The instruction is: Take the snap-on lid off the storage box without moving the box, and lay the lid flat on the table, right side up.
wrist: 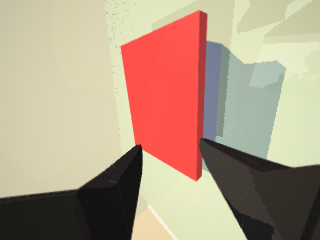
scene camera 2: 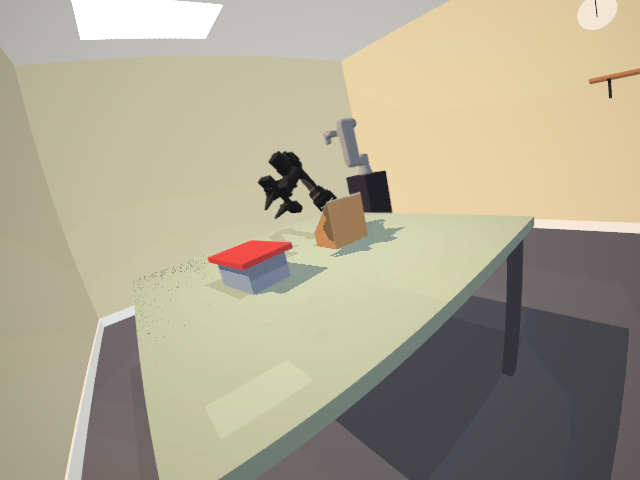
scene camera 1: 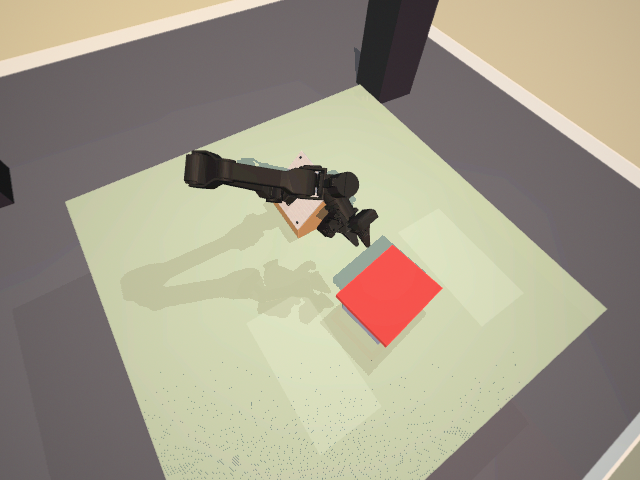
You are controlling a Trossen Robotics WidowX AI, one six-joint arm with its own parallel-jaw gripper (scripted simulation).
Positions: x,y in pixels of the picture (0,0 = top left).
Scene:
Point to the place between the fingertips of the gripper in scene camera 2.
At 270,214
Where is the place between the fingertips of the gripper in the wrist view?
170,146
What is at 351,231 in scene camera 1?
The gripper.

